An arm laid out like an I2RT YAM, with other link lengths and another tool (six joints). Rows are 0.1 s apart.
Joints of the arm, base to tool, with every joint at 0 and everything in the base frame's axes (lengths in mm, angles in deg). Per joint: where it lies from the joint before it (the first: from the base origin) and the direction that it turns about. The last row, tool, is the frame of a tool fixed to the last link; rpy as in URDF.
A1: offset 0 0 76.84 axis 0 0 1
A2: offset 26 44.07 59.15 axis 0 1 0
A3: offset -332.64 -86.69 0 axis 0 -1 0
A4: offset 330.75 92.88 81 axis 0 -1 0
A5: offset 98.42 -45.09 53.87 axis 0 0 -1
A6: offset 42.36 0 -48.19 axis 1 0 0
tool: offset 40 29 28 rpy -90.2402 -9.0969 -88.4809
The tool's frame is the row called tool.
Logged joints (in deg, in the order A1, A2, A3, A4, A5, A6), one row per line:
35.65 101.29 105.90 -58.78 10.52 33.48
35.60 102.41 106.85 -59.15 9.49 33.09
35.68 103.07 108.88 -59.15 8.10 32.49
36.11 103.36 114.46 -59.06 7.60 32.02
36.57 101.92 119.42 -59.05 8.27 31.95
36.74 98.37 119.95 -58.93 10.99 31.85
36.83 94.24 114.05 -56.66 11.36 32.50
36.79 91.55 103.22 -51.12 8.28 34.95
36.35 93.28 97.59 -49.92 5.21 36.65
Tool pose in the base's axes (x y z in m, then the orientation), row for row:
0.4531 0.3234 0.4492 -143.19 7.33 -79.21
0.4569 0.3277 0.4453 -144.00 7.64 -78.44
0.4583 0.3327 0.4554 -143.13 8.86 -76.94
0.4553 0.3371 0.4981 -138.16 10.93 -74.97
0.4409 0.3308 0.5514 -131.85 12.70 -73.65
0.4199 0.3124 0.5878 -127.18 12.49 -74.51
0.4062 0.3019 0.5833 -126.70 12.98 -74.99
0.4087 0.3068 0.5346 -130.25 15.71 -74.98
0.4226 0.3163 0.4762 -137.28 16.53 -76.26
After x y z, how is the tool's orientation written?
As angles about the fixed x, y, z axes (roll, pitch, yaw), in degrees.
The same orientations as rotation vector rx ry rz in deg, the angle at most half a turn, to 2 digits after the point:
-110.02 95.06 -23.66
-111.00 94.68 -22.42
-110.74 92.75 -21.19
-107.15 88.57 -21.77
-102.07 84.66 -23.67
-97.97 83.28 -27.42
-96.97 83.59 -27.51
-98.01 85.65 -22.44
-102.00 89.87 -17.27

